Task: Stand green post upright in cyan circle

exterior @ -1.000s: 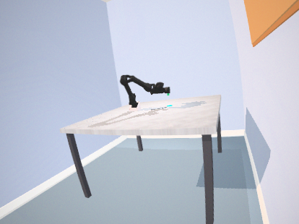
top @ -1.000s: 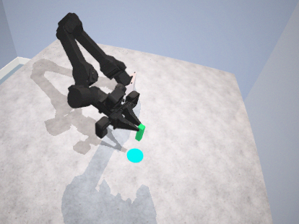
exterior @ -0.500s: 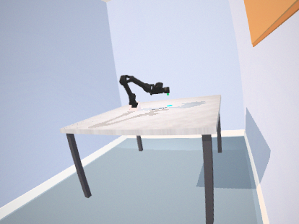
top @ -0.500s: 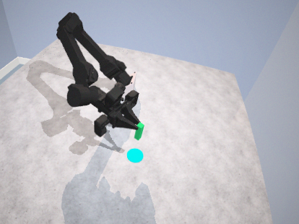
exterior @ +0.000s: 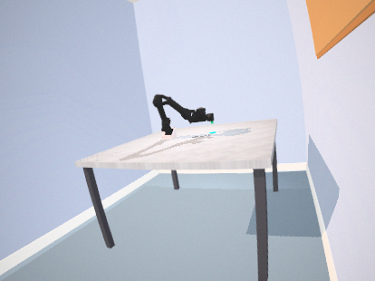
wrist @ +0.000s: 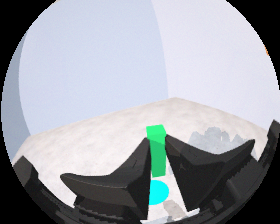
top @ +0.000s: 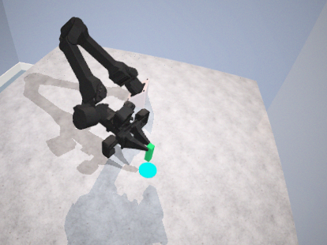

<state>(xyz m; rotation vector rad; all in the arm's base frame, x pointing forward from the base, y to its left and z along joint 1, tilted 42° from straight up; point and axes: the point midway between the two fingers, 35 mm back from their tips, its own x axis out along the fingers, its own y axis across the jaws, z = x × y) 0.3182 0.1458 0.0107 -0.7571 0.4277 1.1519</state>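
Now: the cyan circle 10 mm behind my gripper tip and 130 mm below it. Also, from my gripper tip: green post 20 mm below.
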